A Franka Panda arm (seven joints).
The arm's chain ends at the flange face. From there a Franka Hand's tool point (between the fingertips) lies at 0.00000 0.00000 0.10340 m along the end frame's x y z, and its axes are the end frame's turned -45 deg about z.
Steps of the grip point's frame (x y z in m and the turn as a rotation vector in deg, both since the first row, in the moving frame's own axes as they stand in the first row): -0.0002, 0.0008, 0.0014, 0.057, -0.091, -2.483; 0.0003, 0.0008, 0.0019, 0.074, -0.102, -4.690; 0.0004, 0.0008, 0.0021, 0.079, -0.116, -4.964; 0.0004, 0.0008, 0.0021, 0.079, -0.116, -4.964; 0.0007, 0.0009, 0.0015, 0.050, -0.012, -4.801; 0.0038, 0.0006, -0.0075, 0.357, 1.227, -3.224; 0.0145, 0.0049, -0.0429, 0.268, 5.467, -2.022; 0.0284, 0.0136, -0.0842, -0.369, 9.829, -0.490
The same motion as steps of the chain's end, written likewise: 0.0006, 0.0007, 0.0014, -0.024, -0.105, -2.483; 0.0010, 0.0003, 0.0019, -0.020, -0.124, -4.690; 0.0011, 0.0002, 0.0021, -0.026, -0.138, -4.964; 0.0011, 0.0002, 0.0021, -0.026, -0.138, -4.964; 0.0012, 0.0002, 0.0015, 0.027, -0.044, -4.801; 0.0021, -0.0002, -0.0075, 1.120, 0.615, -3.224; 0.0072, 0.0006, -0.0424, 4.055, 3.676, -2.022; 0.0168, 0.0016, -0.0827, 6.689, 7.211, -0.490
